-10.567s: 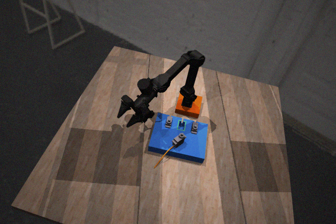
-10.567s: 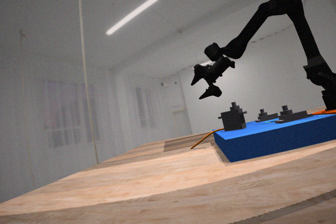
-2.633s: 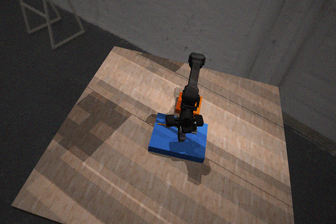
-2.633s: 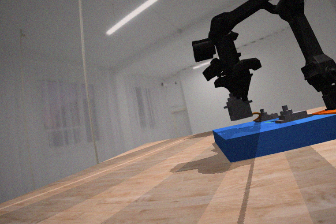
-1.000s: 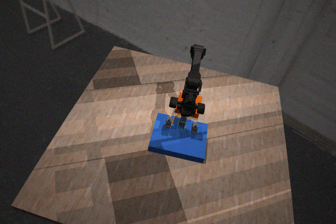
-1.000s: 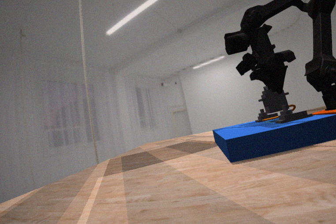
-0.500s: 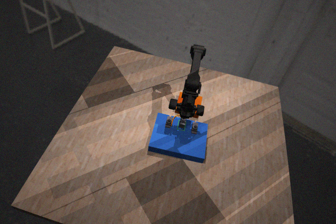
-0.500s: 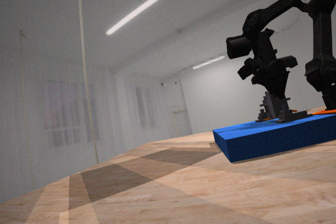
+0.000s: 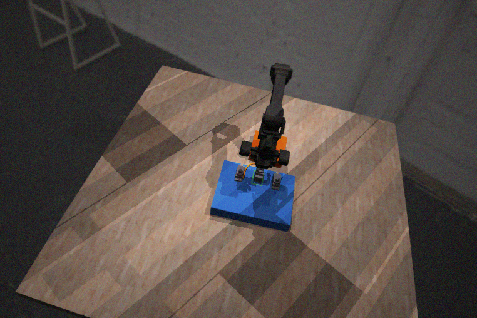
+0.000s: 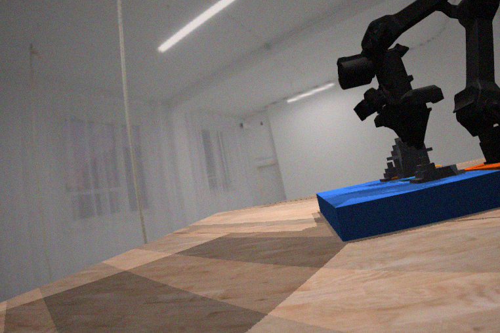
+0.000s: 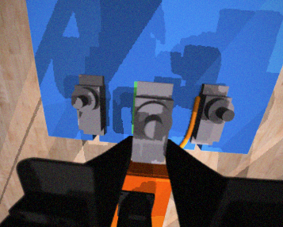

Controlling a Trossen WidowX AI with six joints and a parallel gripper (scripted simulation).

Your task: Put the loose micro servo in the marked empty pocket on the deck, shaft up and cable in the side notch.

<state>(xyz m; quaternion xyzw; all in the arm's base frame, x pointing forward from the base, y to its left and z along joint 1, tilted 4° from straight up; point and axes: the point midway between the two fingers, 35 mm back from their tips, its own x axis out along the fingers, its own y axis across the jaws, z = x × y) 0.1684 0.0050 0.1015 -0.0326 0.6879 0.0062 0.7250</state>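
My gripper tip is 120 mm short of the blue deck, 10 mm to the right of it and 80 mm above it.
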